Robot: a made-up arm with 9 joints.
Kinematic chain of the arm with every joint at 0, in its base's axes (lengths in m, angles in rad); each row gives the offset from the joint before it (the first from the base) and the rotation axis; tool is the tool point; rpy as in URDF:
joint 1: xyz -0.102 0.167 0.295 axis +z
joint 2: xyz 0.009 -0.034 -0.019 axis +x
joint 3: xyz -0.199 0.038 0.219 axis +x
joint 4: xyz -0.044 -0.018 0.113 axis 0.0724 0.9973 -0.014
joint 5: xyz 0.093 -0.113 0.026 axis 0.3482 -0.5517 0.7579
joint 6: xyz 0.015 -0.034 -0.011 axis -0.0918 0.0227 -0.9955
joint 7: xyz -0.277 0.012 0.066 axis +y
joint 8: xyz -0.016 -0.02 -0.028 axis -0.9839 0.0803 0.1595
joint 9: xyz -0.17 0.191 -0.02 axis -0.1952 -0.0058 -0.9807
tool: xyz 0.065 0.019 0.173 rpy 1.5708 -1.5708 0
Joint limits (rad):
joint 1: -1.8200..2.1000
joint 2: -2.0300..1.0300
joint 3: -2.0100..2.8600
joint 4: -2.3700..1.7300
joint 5: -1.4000..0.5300
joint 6: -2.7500..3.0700
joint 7: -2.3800..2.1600
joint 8: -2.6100..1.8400
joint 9: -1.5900..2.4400
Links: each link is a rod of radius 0.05 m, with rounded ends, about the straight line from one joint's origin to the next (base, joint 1, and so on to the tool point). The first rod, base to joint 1, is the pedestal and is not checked.
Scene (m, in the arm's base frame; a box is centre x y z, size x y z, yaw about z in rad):
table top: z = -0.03
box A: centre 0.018 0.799 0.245 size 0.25 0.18 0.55 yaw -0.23
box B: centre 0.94 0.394 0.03 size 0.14 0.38 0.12 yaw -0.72
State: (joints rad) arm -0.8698 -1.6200 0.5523 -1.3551 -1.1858 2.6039 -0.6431 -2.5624 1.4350
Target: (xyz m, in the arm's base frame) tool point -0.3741 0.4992 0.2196
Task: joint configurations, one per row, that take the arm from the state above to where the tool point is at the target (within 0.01 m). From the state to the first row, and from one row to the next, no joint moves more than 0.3 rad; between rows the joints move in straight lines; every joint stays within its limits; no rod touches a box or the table.
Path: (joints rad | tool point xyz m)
1: -0.5895 -1.6572 0.5616 -1.4442 -1.2215 2.6423 -0.9326 -2.4696 1.3451 | 0.2529 0.4503 0.5201
2: -0.3091 -1.6944 0.5709 -1.5333 -1.2572 2.6807 -1.2221 -2.3768 1.2552 | 0.1290 0.5540 0.5132
3: -0.0288 -1.7317 0.5802 -1.6225 -1.2929 2.7191 -1.5115 -2.2840 1.1654 | -0.0221 0.6095 0.5050
4: 0.2515 -1.7689 0.5895 -1.7116 -1.3286 2.7574 -1.8010 -2.1912 1.0755 | -0.1829 0.6091 0.4944
5: 0.5319 -1.8061 0.5988 -1.8007 -1.3643 2.7958 -2.0905 -2.0984 0.9856 | -0.3336 0.5518 0.4804
6: 0.8122 -1.8433 0.6081 -1.8898 -1.4000 2.8342 -2.3800 -2.0056 0.8957 | -0.4552 0.4436 0.4621
7: 0.7663 -1.7746 0.6084 -1.7957 -1.2735 2.6278 -2.1219 -2.1265 0.9898 | -0.4426 0.4964 0.4274
8: 0.7203 -1.7058 0.6087 -1.7016 -1.1471 2.4213 -1.8639 -2.2474 1.0840 | -0.4234 0.5280 0.3787
9: 0.6744 -1.6371 0.6090 -1.6075 -1.0206 2.2148 -1.6058 -2.3682 1.1781 | -0.4020 0.5370 0.3240
10: 0.6284 -1.5683 0.6093 -1.5133 -0.8941 2.0084 -1.3477 -2.4891 1.2722 | -0.3838 0.5258 0.2697
11: 0.5825 -1.4996 0.6097 -1.4192 -0.7677 1.8019 -1.0896 -2.6100 1.3664 | -0.3741 0.4992 0.2196

